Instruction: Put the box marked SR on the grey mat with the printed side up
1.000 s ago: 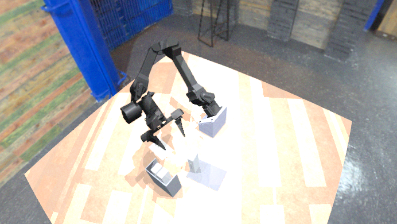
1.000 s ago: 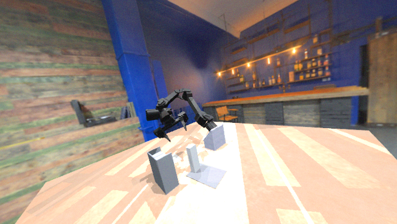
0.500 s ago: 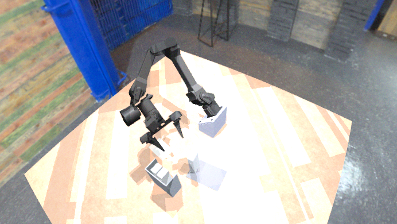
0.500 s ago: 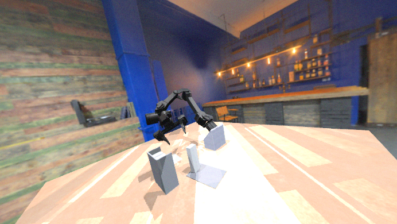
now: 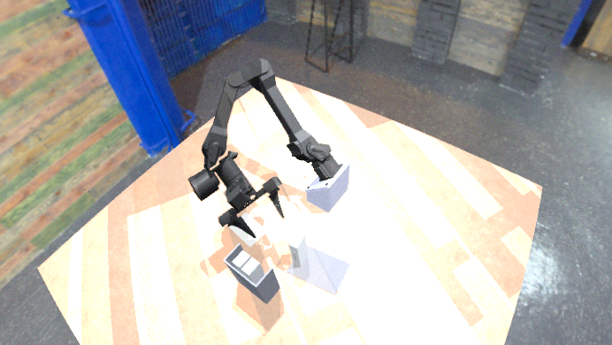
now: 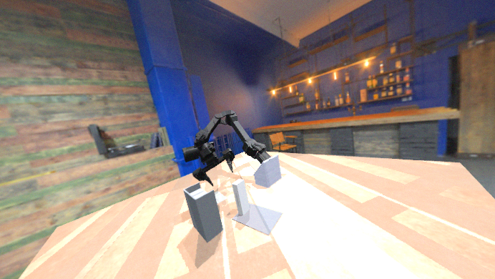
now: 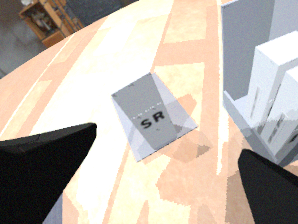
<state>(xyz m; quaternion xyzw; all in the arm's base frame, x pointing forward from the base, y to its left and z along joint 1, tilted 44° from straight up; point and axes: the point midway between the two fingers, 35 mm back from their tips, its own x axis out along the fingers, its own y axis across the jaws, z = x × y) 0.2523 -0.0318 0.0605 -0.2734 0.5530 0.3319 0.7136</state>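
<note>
Now: the SR box 1 cm behind my gripper tip, 7 cm to the left of it and 6 cm below it. Also, from my gripper tip: grey mat: 1 cm behind, 14 cm to the left, 12 cm below; flat white item: 1 cm behind, 11 cm to the right, 12 cm below.
</note>
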